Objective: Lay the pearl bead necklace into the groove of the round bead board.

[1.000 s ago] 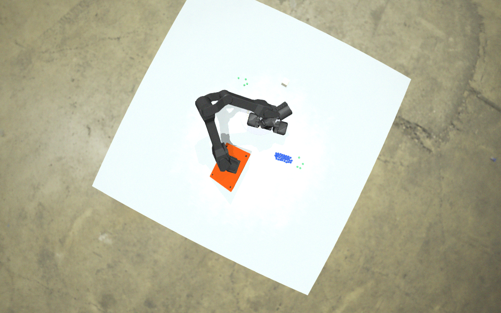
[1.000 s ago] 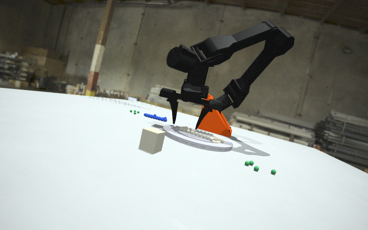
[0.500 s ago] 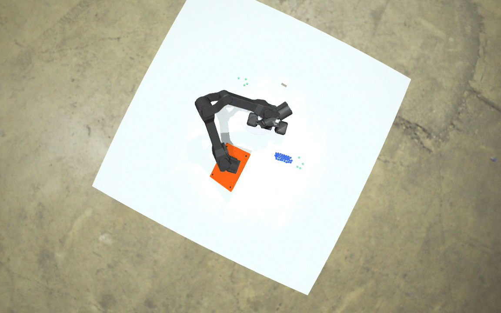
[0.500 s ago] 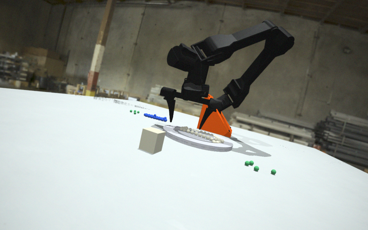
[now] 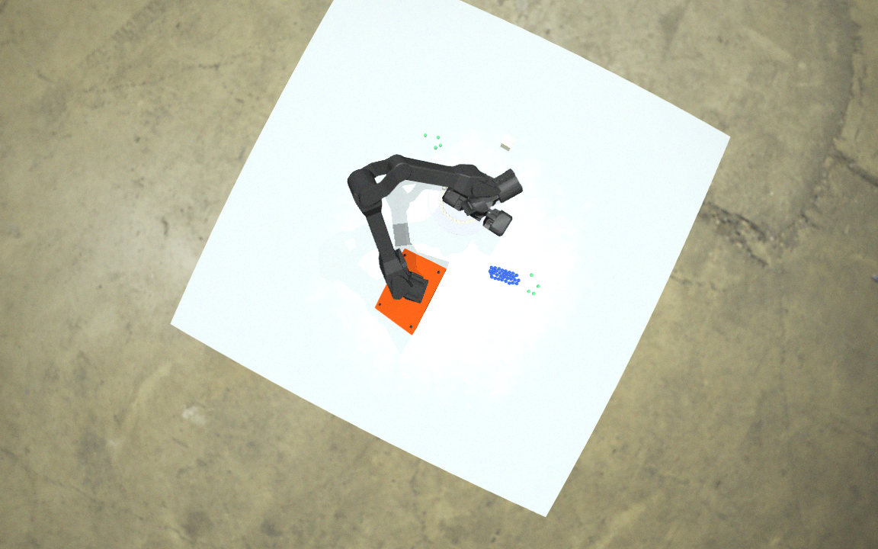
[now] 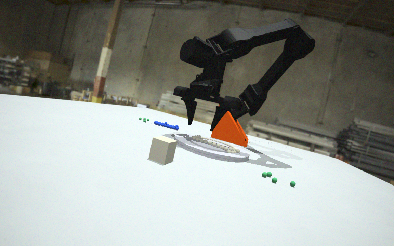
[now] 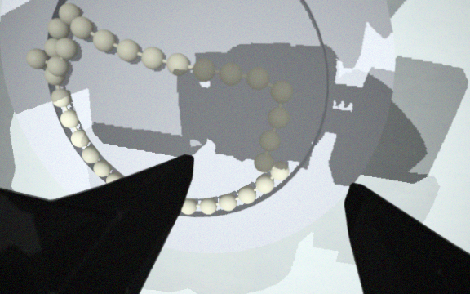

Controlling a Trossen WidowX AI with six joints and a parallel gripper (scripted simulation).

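My gripper tip is 40 mm to the right of the round bead board, 30 mm short of it and 30 mm above it. Also, from my gripper tip: cream cube (230 mm ahead, 20 mm to the right, 20 mm below).
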